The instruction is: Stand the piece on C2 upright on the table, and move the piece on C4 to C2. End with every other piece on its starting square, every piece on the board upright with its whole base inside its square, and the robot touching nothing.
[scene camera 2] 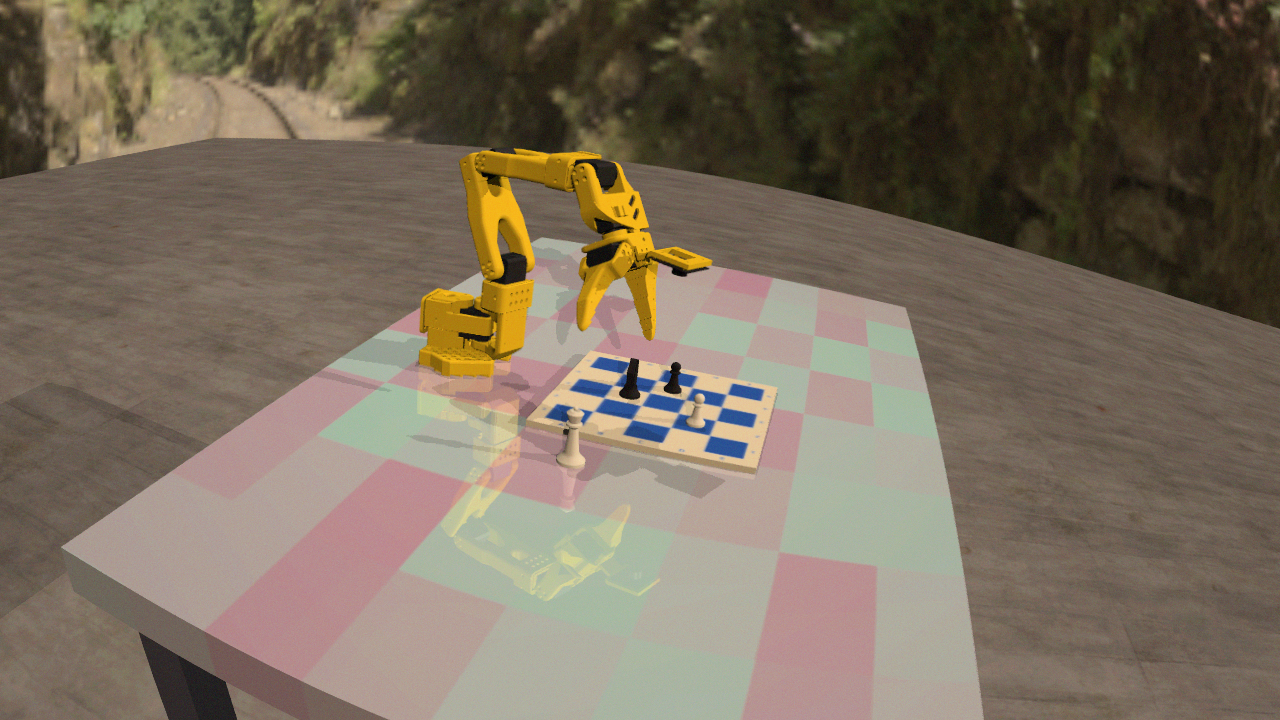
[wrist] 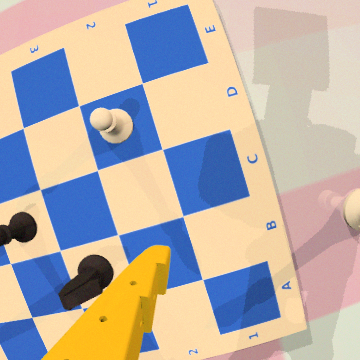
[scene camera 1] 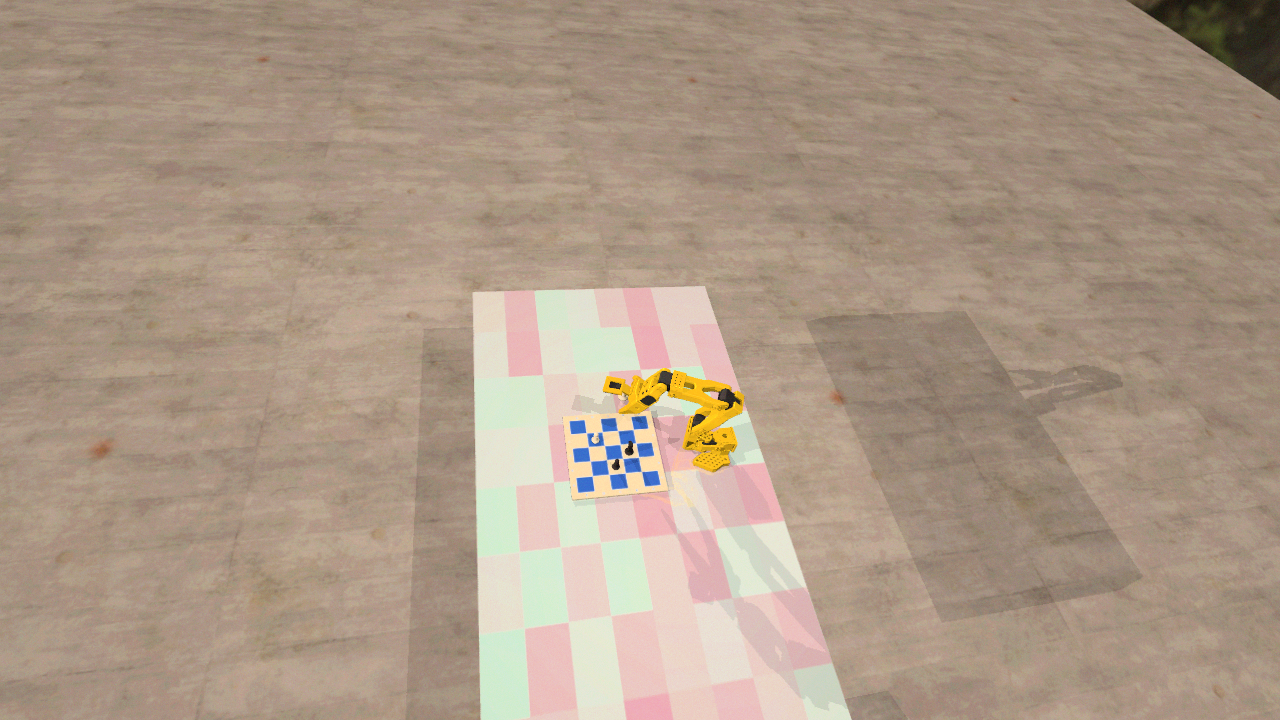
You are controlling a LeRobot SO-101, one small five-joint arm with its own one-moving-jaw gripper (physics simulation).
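Seen in the pictures: hand, its tool point: (scene camera 2: 647,335) (wrist: 168,263) (scene camera 1: 620,411); arm's base, origin of its link: (scene camera 2: 480,363) (scene camera 1: 700,452).
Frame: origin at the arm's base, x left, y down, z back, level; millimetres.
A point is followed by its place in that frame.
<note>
The black pawn (scene camera 1: 615,464) {x 22, y -20, z -214 mm} (scene camera 2: 674,377) {x 17, y -22, z -212 mm} (wrist: 22,227) {x 15, y -15, z -211 mm} stands upright on C4 of the board (scene camera 1: 573,494) {x 79, y -6, z -316 mm} (scene camera 2: 757,464) {x -117, y -5, z -319 mm} (wrist: 292,300) {x -121, y -6, z -123 mm}. C2 shows bare in the wrist view. A tall white king-like piece (scene camera 2: 571,438) {x -183, y -25, z -161 mm} (wrist: 354,210) {x -170, y -7, z -164 mm} stands upright on the table beside the board, off its row-1 edge; its top is cut off in the wrist view. My gripper (scene camera 2: 617,333) {x -75, y -92, z -195 mm} is open and empty, raised above the board in scene camera 2, apart from all pieces. In the wrist view the notched fixed jaw shows over the B2 and A2 area; the moving jaw is out of the picture.
A white pawn (scene camera 1: 595,438) {x -52, y -18, z -250 mm} (scene camera 2: 696,410) {x -58, y -22, z -248 mm} (wrist: 115,125) {x -57, y -20, z -246 mm} stands upright on D2. A tall black piece (scene camera 1: 629,448) {x -10, y -31, z -177 mm} (scene camera 2: 631,380) {x -22, y -25, z -175 mm} (wrist: 95,272) {x -22, y -19, z -177 mm} stands upright on B3, near the fixed jaw in the wrist view. The arm's base stands beyond the board's A edge.
</note>
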